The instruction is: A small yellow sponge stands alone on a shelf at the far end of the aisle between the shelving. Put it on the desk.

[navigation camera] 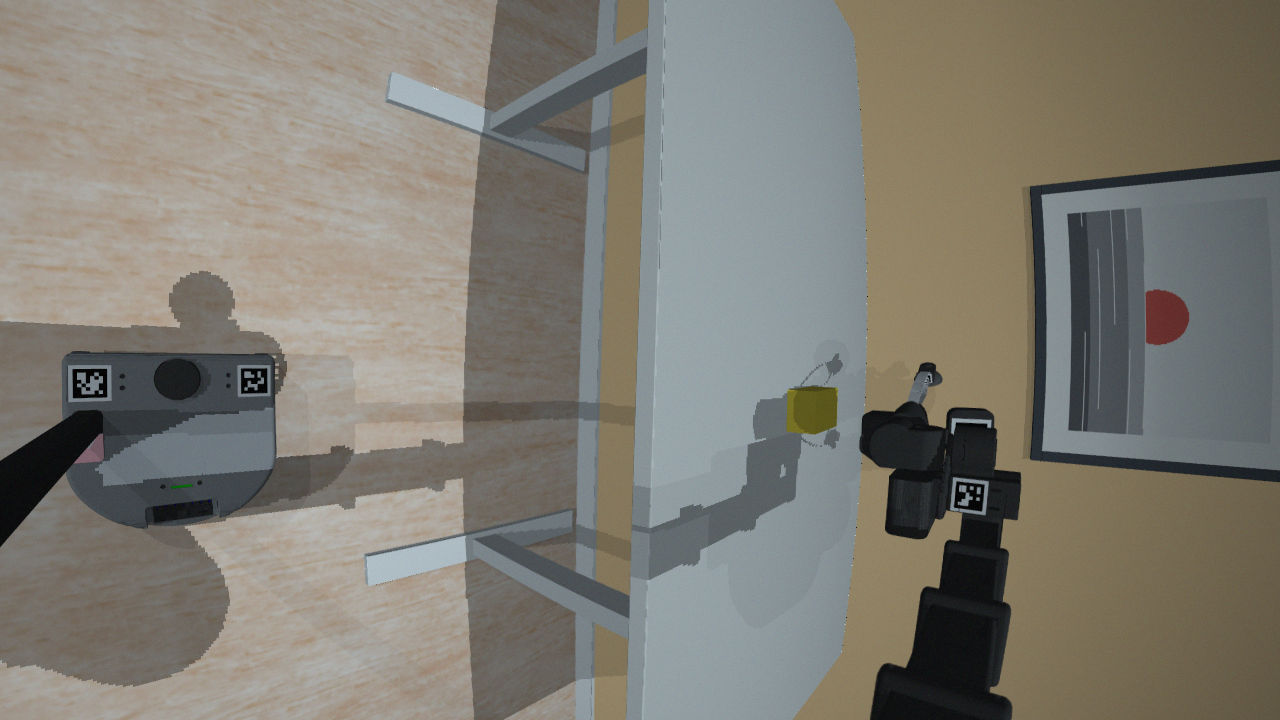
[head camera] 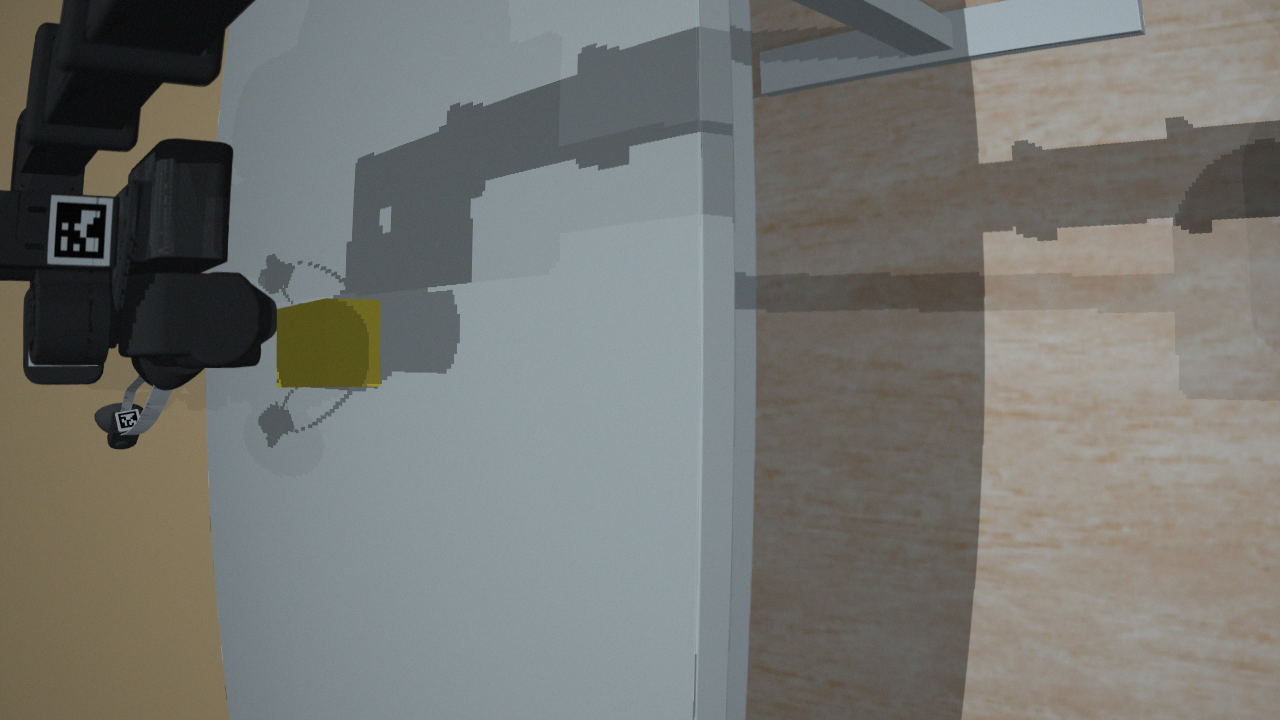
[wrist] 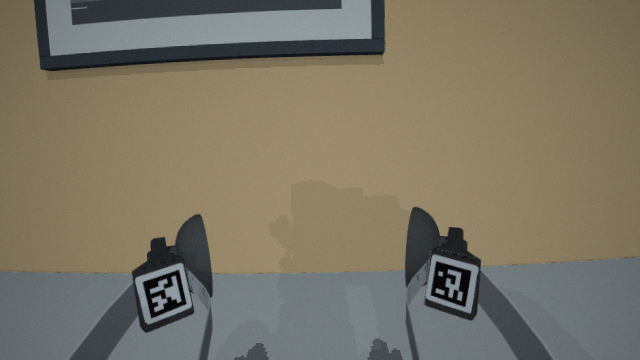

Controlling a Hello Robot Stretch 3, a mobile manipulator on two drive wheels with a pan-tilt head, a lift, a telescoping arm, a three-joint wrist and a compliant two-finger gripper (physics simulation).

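Where they show: gripper, fingertip midpoint: (navigation camera: pixel 928 413) (wrist: pixel 308 240); robot's base, origin of the base link: (navigation camera: pixel 177 376).
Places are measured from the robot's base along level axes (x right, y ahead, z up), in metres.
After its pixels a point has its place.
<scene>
The yellow sponge (head camera: pixel 326 344) {x 0.676, y -0.017, z 0.995 m} (navigation camera: pixel 811 410) {x 0.676, y -0.015, z 0.988 m} lies on the light grey desk (head camera: pixel 537 555) {x 0.490, y 0.108, z 0.950 m} (navigation camera: pixel 751 223) {x 0.556, y 0.232, z 0.950 m} (wrist: pixel 320 320) {x 0.984, y -0.024, z 0.950 m}, near its wall-side edge, in the shadow of the arm and gripper. The sponge does not show in the wrist view. My gripper (wrist: pixel 308 240) {x 0.770, y -0.018, z 1.138 m} is open, with its two fingertips wide apart and no object between them. It is raised above the desk, apart from the sponge. In the head and navigation views one fingertip shows past the wrist; the other is hidden behind the wrist parts.
A tan wall (head camera: pixel 107 573) {x 1.152, y 0.228, z 1.081 m} (navigation camera: pixel 948 179) {x 1.158, y 0.460, z 1.135 m} (wrist: pixel 320 130) {x 1.146, y -0.033, z 1.182 m} stands behind the desk, with a framed picture (navigation camera: pixel 1208 313) {x 1.127, y 0.152, z 1.587 m} (wrist: pixel 215 51) {x 1.127, y 0.123, z 1.307 m} on it. The desk's legs (navigation camera: pixel 572 85) {x 0.724, y 0.716, z 0.389 m} (navigation camera: pixel 554 577) {x 0.712, y -0.478, z 0.374 m} stand on the wood-look floor (head camera: pixel 1118 537) {x 0.463, y 0.237, z 0.000 m} (navigation camera: pixel 268 179) {x 0.157, y 0.440, z 0.000 m}. My base (navigation camera: pixel 179 429) {x 0.001, y -0.087, z 0.160 m} is on the floor, on the desk's front side.
</scene>
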